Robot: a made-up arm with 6 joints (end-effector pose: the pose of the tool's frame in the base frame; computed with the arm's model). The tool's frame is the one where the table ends.
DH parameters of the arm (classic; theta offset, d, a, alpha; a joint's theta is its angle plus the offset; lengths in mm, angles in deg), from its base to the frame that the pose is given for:
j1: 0 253 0 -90
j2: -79.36 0 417.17 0
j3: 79.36 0 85 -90
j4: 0 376 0 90
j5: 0 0 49 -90
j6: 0 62 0 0
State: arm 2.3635 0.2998 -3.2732 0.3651 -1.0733 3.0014
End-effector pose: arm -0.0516 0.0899 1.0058 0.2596 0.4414 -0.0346 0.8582
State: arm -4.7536 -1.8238 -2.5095 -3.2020 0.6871 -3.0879
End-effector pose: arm -0.0360 -0.8702 0.3130 0.3992 0.5919 0.5484 -0.4354
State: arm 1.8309 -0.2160 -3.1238 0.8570 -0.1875 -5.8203
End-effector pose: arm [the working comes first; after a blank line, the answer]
Working (the frame after each row of the table, in the pose's form):
after j1: 0.0000 0.0000 0.2530 0.4309 -0.4309 -0.5606 0.5606
after j2: 0.0033 -0.0122 0.6700 0.7024 0.1023 -0.6997 0.0811
after j3: 0.0247 -0.0927 0.6532 0.7889 0.0603 0.0784 -0.6064
after j4: 0.0437 -0.1643 1.0219 0.6238 0.7474 -0.1255 -0.1910
after j5: 0.0864 -0.1831 1.0067 0.9610 0.1080 0.1369 -0.2146

0.0998 -0.1996 1.0649 0.9846 0.1365 0.1084 0.0115
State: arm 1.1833 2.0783 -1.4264 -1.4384 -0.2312 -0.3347
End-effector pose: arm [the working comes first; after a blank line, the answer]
Working (the frame after each row of the table, in the pose's form):
after j1: 0.0000 0.0000 0.2530 0.5869 -0.5869 -0.3944 0.3944
after j2: 0.1213 0.2971 -0.0136 0.4180 -0.6860 -0.1715 0.5703
after j3: 0.1468 0.3597 -0.0651 0.1786 0.7863 0.5284 -0.2658
after j4: 0.0606 0.1485 -0.3640 0.2010 -0.1434 -0.4228 0.8720
after j5: 0.0213 0.1773 -0.3589 0.1461 -0.2785 -0.9047 0.2874

-0.0050 0.1501 -0.4080 0.1919 -0.1239 -0.9385 0.2591
